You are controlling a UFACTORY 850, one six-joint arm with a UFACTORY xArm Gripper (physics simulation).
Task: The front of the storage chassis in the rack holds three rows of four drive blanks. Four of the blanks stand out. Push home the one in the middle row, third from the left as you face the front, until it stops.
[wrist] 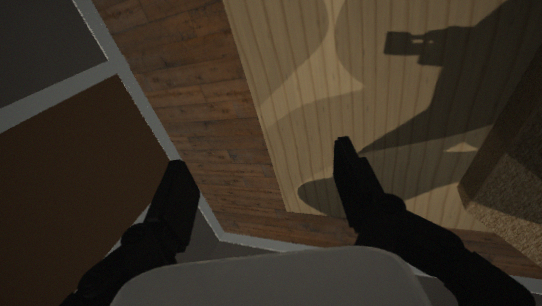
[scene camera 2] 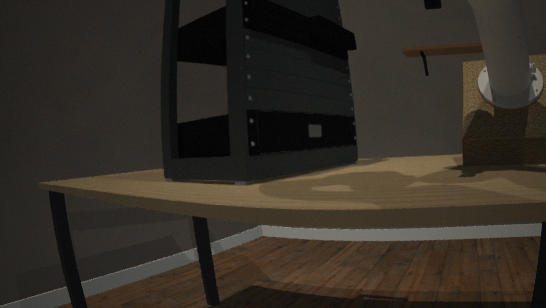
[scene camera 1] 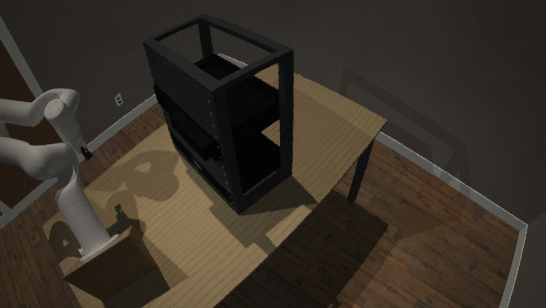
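Note:
The rack (scene camera 1: 227,150) (scene camera 2: 237,100) stands on the table, dark and in shadow. A black unit (scene camera 1: 192,135) (scene camera 2: 295,25) juts from its front at mid height, and a black panel (scene camera 2: 285,132) with a grey label sits low in it. Which is the storage chassis I cannot tell for sure. The single drive blanks, their rows and which stand out are too dark and small to make out. My gripper (scene camera 1: 86,152) (wrist: 261,166) is open and empty, in the air on the front side of the rack, well apart from it. The rack does not show in the wrist view.
The wooden table (scene camera 1: 165,220) (scene camera 2: 400,197) (wrist: 310,125) carries the rack and a brown block (scene camera 1: 117,267) (scene camera 2: 500,150) (wrist: 505,185) under the arm's base. A wall shelf (scene camera 2: 442,49) shows behind. The arm's shadow falls on the table.

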